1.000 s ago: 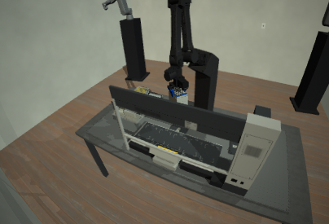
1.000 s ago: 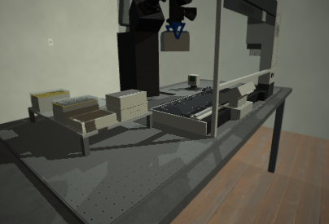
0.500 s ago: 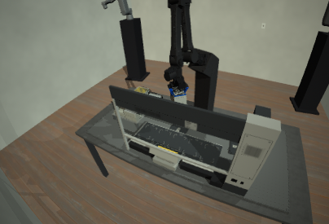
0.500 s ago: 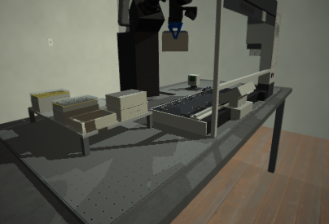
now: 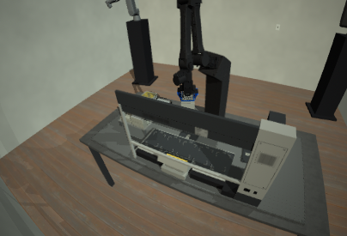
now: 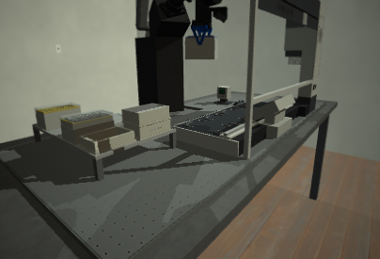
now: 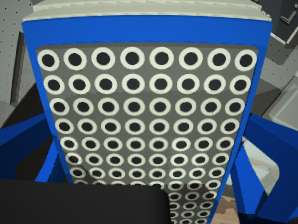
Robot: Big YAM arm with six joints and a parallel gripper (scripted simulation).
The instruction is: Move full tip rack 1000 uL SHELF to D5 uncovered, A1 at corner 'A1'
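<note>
The tip rack lies 1 cm to the left of my hand. From my hand the other things lie so: dark gantry beam: 36 cm ahead, 16 cm above, 5 cm to the left; then gantry post: 31 cm ahead, 30 cm to the right, 12 cm below; then pale block: 40 cm to the right, 23 cm below, 1 cm ahead.
</note>
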